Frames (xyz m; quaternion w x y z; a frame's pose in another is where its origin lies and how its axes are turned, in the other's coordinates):
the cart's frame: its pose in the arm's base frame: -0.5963 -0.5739 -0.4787 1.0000 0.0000 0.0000 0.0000
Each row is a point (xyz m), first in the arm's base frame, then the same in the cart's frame.
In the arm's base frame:
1: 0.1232 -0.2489 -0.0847
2: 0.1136 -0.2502 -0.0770
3: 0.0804 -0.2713 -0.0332
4: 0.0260 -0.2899 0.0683
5: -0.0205 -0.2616 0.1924
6: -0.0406 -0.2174 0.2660
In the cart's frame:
1: 0.7195 0.3250 0.3940
2: 0.7099 0.3237 0.4017
3: 0.6767 0.3026 0.4455
4: 0.6223 0.2840 0.5470
5: 0.5758 0.3123 0.6711
6: 0.5557 0.3565 0.7447

